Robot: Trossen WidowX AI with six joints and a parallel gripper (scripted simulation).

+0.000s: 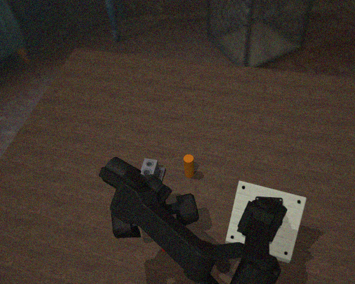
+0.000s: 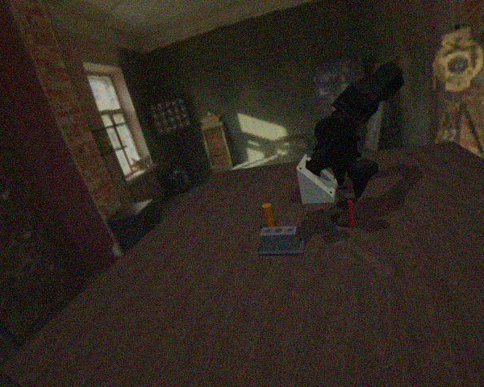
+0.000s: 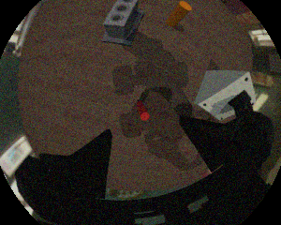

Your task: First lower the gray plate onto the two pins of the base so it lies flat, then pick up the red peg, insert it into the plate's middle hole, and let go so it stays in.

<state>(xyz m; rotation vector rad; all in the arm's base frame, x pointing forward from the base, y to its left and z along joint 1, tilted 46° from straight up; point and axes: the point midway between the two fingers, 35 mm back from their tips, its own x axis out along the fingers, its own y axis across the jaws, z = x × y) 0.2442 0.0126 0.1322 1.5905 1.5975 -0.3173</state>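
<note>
Right now the red peg is 7 cm below my gripper tip. Also, from my gripper tip: orange cylinder: 3 cm behind, 24 cm to the right, 7 cm below; gray plate: 9 cm ahead, 19 cm to the right, 6 cm below.
</note>
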